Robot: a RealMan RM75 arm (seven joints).
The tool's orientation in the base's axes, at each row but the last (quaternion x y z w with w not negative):
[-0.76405, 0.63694, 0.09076, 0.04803]
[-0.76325, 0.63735, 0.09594, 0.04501]
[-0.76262, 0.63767, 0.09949, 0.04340]
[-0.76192, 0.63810, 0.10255, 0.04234]
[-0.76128, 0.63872, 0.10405, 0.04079]
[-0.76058, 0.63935, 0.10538, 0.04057]
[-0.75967, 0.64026, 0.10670, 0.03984]
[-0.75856, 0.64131, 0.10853, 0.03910]
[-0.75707, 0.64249, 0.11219, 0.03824]
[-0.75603, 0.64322, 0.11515, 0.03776]
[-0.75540, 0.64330, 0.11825, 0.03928]
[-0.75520, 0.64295, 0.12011, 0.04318]
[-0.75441, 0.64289, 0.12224, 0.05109]
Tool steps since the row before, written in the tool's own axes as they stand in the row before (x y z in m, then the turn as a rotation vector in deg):
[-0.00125, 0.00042, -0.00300, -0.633, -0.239, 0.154]
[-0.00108, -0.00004, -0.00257, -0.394, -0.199, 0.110]
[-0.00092, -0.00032, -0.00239, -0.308, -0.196, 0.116]
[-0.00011, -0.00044, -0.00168, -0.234, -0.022, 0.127]
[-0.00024, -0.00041, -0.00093, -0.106, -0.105, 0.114]
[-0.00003, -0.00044, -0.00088, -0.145, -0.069, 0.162]
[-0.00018, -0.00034, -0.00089, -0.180, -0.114, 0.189]
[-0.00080, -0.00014, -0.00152, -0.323, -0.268, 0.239]
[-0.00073, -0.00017, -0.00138, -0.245, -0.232, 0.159]
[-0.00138, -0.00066, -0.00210, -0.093, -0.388, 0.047]
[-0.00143, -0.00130, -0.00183, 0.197, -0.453, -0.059]
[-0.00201, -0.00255, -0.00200, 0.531, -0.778, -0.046]
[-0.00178, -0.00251, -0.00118, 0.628, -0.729, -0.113]
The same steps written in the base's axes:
[-0.00040, 0.00056, 0.00320, 0.114, 0.684, -0.034]
[0.00009, 0.00056, 0.00273, 0.119, 0.437, -0.038]
[0.00039, 0.00048, 0.00250, 0.130, 0.355, -0.061]
[0.00059, -0.00014, 0.00163, -0.030, 0.254, -0.076]
[0.00046, 0.00012, 0.00093, 0.074, 0.143, -0.096]
[0.00052, -0.00007, 0.00083, 0.027, 0.184, -0.132]
[0.00040, 0.00006, 0.00088, 0.063, 0.231, -0.154]
[0.00019, 0.00049, 0.00164, 0.186, 0.406, -0.185]
[0.00022, 0.00045, 0.00149, 0.172, 0.308, -0.121]
[0.00071, 0.00101, 0.00229, 0.361, 0.165, -0.060]
[0.00130, 0.00121, 0.00198, 0.480, -0.125, -0.030]
[0.00246, 0.00192, 0.00218, 0.846, -0.388, -0.151]
[0.00235, 0.00185, 0.00138, 0.820, -0.505, -0.106]

